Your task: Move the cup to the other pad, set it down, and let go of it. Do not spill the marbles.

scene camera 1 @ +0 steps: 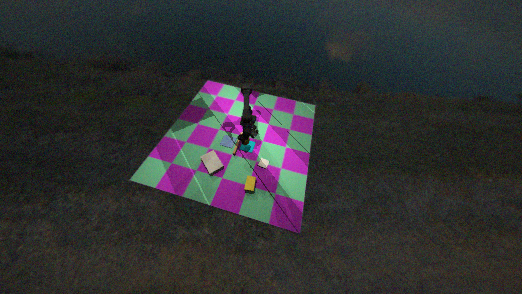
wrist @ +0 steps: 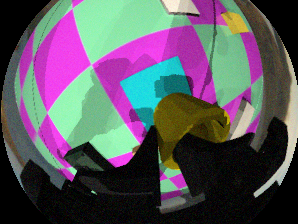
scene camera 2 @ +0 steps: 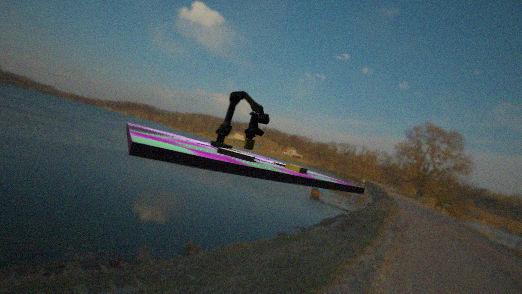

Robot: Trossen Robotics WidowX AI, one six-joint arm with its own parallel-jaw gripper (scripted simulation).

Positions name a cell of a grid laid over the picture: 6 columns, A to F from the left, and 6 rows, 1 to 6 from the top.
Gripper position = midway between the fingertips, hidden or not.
In view: my gripper (wrist: D4), a yellow cup (wrist: D4) and a cyan pad (wrist: C3).
